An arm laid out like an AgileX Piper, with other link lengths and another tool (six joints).
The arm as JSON. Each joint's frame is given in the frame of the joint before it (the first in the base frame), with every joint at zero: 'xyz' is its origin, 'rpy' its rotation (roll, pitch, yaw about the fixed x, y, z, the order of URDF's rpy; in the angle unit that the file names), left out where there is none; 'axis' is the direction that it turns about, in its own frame. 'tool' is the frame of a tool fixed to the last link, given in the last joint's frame.
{
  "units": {
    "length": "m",
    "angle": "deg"
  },
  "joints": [
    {
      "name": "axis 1",
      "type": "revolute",
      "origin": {
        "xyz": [
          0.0,
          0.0,
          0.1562
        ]
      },
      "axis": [
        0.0,
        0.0,
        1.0
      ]
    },
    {
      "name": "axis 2",
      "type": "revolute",
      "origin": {
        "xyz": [
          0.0,
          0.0,
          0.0
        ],
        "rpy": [
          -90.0,
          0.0,
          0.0
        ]
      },
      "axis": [
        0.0,
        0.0,
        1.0
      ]
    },
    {
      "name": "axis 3",
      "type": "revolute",
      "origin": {
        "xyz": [
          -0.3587,
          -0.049,
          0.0
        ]
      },
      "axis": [
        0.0,
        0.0,
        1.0
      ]
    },
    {
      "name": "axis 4",
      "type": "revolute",
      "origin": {
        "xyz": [
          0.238,
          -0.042,
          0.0
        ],
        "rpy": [
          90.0,
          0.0,
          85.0
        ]
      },
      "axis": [
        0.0,
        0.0,
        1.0
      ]
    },
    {
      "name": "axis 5",
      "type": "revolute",
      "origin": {
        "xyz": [
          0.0,
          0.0,
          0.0
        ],
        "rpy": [
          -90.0,
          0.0,
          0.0
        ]
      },
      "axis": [
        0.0,
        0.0,
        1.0
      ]
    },
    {
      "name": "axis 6",
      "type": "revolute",
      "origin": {
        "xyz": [
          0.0,
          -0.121,
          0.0
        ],
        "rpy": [
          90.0,
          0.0,
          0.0
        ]
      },
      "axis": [
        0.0,
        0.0,
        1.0
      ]
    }
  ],
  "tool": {
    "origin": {
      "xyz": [
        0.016,
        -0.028,
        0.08
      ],
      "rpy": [
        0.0,
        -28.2,
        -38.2
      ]
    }
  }
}
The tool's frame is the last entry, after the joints.
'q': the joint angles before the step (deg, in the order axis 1, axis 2, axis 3, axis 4, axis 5, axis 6). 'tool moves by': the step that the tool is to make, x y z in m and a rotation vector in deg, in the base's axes. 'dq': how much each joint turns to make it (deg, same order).
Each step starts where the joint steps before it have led.
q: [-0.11 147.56 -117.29 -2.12 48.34 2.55]
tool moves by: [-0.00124 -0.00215 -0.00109 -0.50 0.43 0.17]
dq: [-0.06 0.11 0.00 -0.55 0.32 -0.01]
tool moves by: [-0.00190 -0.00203 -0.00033 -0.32 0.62 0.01]
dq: [-0.10 0.06 -0.11 -0.34 0.67 0.01]
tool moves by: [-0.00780 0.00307 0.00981 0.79 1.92 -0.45]
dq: [0.06 -1.06 -0.30 0.93 3.28 -0.01]
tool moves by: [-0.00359 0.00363 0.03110 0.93 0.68 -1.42]
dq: [0.11 -2.20 -2.63 0.79 5.55 1.12]
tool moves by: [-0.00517 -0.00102 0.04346 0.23 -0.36 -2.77]
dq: [-0.06 -3.21 -3.02 -0.35 5.93 2.74]
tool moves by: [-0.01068 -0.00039 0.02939 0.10 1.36 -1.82]
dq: [0.00 -2.04 -2.51 -0.24 5.96 1.73]
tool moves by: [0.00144 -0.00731 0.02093 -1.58 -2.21 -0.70]
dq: [-0.16 -1.75 -0.57 -1.75 0.15 0.77]
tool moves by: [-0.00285 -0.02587 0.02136 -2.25 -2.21 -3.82]
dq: [-1.74 -1.97 -0.02 -2.83 -0.06 2.42]
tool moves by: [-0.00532 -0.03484 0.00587 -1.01 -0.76 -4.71]
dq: [-3.12 -0.50 0.01 -1.46 -0.13 1.78]
